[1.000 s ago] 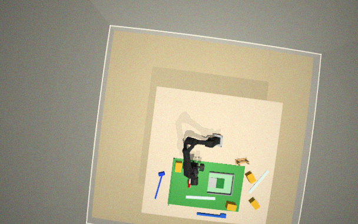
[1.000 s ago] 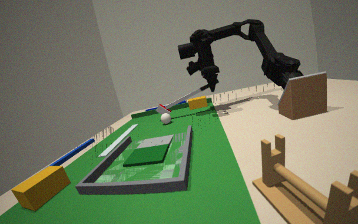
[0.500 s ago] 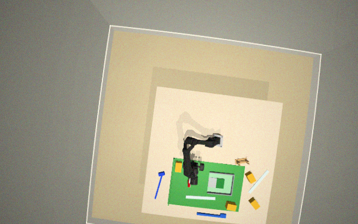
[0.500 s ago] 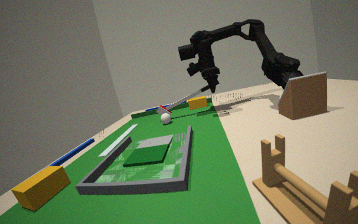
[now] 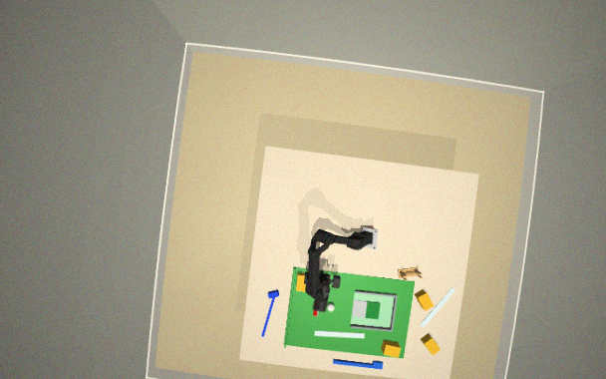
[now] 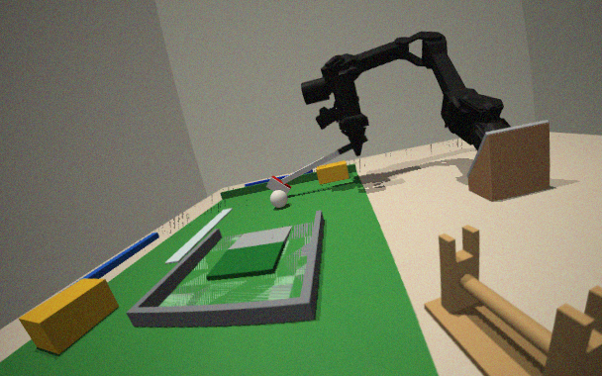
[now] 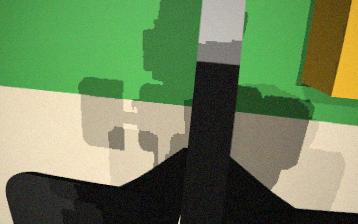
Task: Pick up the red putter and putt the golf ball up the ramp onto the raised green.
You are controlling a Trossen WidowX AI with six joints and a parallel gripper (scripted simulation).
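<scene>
Now: the red-headed putter 12 cm ahead of my gripper tip. Also, from my gripper tip: green mat 26 cm ahead, 19 cm to the left, 7 cm below; white golf ball 21 cm ahead, 7 cm to the left, 5 cm below; grey frame 23 cm ahead, 35 cm to the left, 7 cm below.
</scene>
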